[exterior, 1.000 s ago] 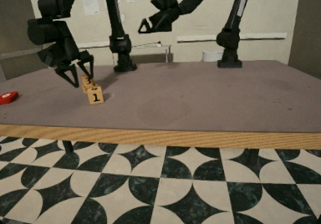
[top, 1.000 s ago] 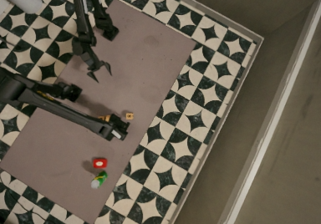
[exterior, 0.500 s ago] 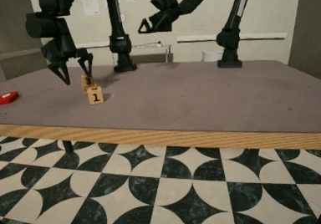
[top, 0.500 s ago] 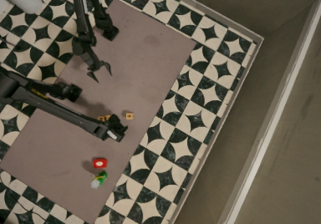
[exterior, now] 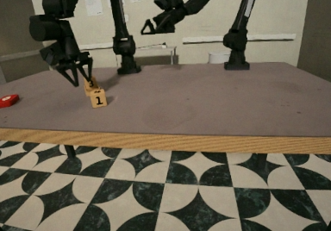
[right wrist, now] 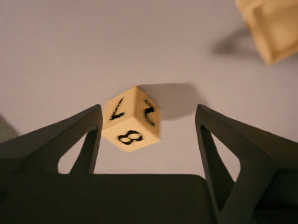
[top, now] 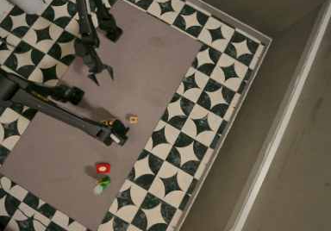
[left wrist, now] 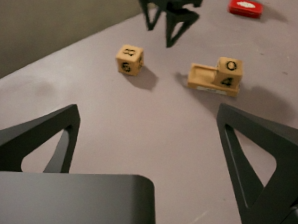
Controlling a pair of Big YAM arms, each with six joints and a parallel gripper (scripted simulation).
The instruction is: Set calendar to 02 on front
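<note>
My right hand is 14 cm past the cube, 6 cm to the left of it and 4 cm above it. From my right hand the other things lie so: wooden tray (12 cm behind, 6 cm below, 4 cm to the right); then red block (34 cm to the right, 6 cm below, 1 cm behind); then white bottle (42 cm to the right, 6 cm ahead, 1 cm below).
</note>
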